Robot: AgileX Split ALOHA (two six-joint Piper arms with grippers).
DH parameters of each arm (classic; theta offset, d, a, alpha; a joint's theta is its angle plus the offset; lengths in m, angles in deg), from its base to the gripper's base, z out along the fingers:
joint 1: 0 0.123 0 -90
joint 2: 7.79 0 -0.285 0
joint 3: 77.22 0 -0.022 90
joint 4: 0 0.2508 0 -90
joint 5: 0 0 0.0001 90
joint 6: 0 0.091 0 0
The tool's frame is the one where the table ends.
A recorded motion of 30 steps. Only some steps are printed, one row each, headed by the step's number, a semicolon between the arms.
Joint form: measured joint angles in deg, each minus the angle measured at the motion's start. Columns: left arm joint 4, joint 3, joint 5, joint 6, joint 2, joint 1; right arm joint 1, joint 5, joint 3, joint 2, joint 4, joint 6.
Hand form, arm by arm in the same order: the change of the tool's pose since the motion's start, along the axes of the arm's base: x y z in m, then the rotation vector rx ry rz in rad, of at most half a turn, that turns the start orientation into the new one. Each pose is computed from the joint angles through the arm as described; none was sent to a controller.
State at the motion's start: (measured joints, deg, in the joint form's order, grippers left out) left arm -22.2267 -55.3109 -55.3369 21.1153 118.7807 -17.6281; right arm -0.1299 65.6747 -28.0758 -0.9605 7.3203 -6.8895
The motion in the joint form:
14: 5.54 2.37 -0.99 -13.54 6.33 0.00; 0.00 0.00 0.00 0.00 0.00 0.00
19: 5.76 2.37 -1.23 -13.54 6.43 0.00; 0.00 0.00 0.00 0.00 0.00 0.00
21: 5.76 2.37 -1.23 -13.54 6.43 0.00; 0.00 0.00 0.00 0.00 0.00 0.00
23: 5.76 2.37 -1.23 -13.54 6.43 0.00; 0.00 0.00 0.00 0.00 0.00 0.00
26: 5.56 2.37 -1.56 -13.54 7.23 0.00; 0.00 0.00 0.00 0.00 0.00 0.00
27: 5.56 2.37 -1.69 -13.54 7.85 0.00; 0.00 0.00 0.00 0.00 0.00 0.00
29: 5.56 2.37 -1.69 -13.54 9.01 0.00; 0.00 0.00 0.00 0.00 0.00 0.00
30: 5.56 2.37 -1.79 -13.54 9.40 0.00; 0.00 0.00 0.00 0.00 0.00 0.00
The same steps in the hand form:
14: -0.0094 -0.0039 -0.0509 -0.1459 0.1200 -0.0492; 0.0000 0.0000 0.0000 0.0000 0.0000 0.0000
19: -0.0094 -0.0041 -0.0512 -0.1439 0.1173 -0.0524; 0.0000 0.0000 0.0000 0.0000 0.0000 0.0000
21: -0.0094 -0.0041 -0.0512 -0.1439 0.1173 -0.0524; 0.0000 0.0000 0.0000 0.0000 0.0000 0.0000
23: -0.0094 -0.0041 -0.0512 -0.1439 0.1173 -0.0524; 0.0000 0.0000 0.0000 0.0000 0.0000 0.0000
26: -0.0098 -0.0037 -0.0563 -0.1416 0.1250 -0.0478; 0.0000 0.0000 0.0000 0.0000 0.0000 0.0000
27: -0.0101 -0.0035 -0.0604 -0.1386 0.1331 -0.0468; 0.0000 0.0000 0.0000 0.0000 0.0000 0.0000
29: -0.0110 -0.0032 -0.0684 -0.1330 0.1525 -0.0450; 0.0000 0.0000 0.0000 0.0000 0.0000 0.0000
30: -0.0113 -0.0031 -0.0710 -0.1311 0.1573 -0.0444; 0.0000 0.0000 0.0000 0.0000 0.0000 0.0000

